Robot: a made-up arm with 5 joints. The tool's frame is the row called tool. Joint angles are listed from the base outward.
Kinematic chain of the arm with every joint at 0, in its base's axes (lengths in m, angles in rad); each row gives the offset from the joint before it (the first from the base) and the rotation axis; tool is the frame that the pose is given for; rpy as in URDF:
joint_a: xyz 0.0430 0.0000 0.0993 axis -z
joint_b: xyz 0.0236 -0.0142 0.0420 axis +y
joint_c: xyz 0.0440 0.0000 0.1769 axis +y
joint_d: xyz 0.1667 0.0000 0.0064 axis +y
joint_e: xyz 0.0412 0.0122 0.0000 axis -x
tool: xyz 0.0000 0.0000 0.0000 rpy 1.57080 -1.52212 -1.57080
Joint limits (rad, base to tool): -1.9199..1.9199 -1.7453..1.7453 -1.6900..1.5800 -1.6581..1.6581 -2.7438..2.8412
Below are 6 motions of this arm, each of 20 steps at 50 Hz.
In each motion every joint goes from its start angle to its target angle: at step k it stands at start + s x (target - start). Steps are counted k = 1, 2, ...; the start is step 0. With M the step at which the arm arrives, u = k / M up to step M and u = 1 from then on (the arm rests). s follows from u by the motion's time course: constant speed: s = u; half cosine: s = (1 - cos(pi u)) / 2; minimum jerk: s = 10 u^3 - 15 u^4 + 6 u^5.
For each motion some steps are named. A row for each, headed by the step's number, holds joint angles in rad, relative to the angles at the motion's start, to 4 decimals.
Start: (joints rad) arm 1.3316 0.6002 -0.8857 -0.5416 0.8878
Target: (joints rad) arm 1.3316 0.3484 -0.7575 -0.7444 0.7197
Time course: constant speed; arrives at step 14
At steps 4, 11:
4: 0.0000 -0.0719 0.0366 -0.0579 -0.0480
11: 0.0000 -0.1978 0.1007 -0.1593 -0.1321

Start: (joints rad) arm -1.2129 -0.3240 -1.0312 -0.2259 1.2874
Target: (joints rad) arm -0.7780 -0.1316 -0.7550 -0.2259 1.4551
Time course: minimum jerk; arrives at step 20
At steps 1, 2, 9, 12, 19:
1: 0.0005 0.0002 0.0003 0.0000 0.0002
2: 0.0037 0.0016 0.0024 0.0000 0.0014
9: 0.1769 0.0783 0.1124 0.0000 0.0682
12: 0.2968 0.1313 0.1885 0.0000 0.1145
19: 0.4344 0.1922 0.2759 0.0000 0.1675

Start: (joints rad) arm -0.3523 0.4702 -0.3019 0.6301 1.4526
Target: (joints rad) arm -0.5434 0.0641 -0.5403 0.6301 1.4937
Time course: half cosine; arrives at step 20
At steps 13, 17, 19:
13: -0.1389 -0.2952 -0.1733 0.0000 0.0299
17: -0.1807 -0.3840 -0.2254 0.0000 0.0389
19: -0.1899 -0.4036 -0.2369 0.0000 0.0408

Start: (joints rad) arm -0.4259 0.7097 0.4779 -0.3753 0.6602
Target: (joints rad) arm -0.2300 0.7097 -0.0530 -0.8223 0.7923
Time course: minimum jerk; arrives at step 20
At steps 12, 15, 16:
12: 0.1337 0.0000 -0.3624 -0.3051 0.0902
15: 0.1756 0.0000 -0.4759 -0.4007 0.1184
16: 0.1846 0.0000 -0.5002 -0.4211 0.1244

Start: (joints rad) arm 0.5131 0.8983 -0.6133 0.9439 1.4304
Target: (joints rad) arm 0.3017 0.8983 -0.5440 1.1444 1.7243
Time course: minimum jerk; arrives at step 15
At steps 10, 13, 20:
10: -0.1670 0.0000 0.0548 0.1584 0.2322
13: -0.2073 0.0000 0.0680 0.1966 0.2883
20: -0.2114 0.0000 0.0693 0.2005 0.2939

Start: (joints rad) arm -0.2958 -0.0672 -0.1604 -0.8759 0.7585
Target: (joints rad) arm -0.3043 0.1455 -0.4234 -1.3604 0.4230
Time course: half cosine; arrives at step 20
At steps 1, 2, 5, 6, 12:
1: -0.0001 0.0013 -0.0016 -0.0030 -0.0021
2: -0.0002 0.0052 -0.0064 -0.0119 -0.0082
5: -0.0012 0.0311 -0.0385 -0.0710 -0.0491
6: -0.0018 0.0438 -0.0542 -0.0999 -0.0691
12: -0.0056 0.1392 -0.1721 -0.3171 -0.2196

